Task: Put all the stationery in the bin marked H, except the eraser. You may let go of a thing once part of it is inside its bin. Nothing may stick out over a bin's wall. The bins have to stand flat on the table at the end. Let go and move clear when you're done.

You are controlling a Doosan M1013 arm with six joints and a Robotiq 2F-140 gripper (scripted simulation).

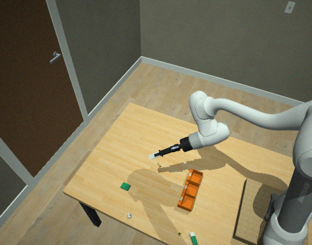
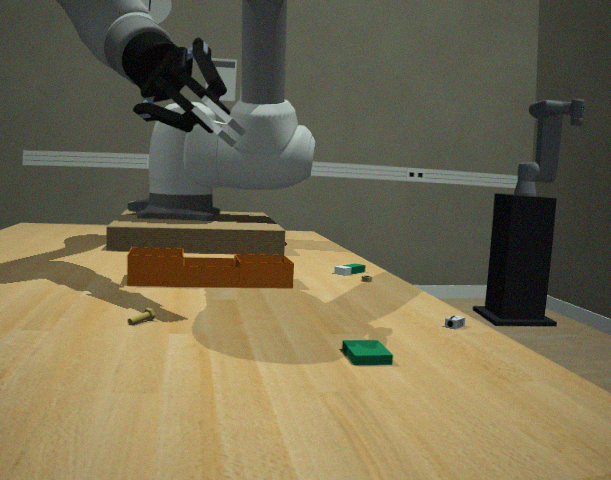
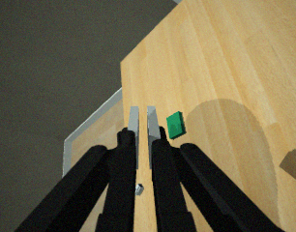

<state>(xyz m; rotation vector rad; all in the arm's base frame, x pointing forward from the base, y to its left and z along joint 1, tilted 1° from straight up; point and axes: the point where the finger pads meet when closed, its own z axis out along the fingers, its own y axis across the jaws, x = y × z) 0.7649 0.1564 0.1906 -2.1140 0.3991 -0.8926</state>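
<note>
The orange three-compartment bin lies 240 mm behind my hand, 30 mm to the right of it and 210 mm below it. From my hand the other things lie so: white sharpener (20 mm behind, 300 mm to the left, 220 mm below); then brass bolt (10 mm ahead, 80 mm to the right, 230 mm below); then green flat pad (110 mm ahead, 170 mm to the left, 230 mm below).
</note>
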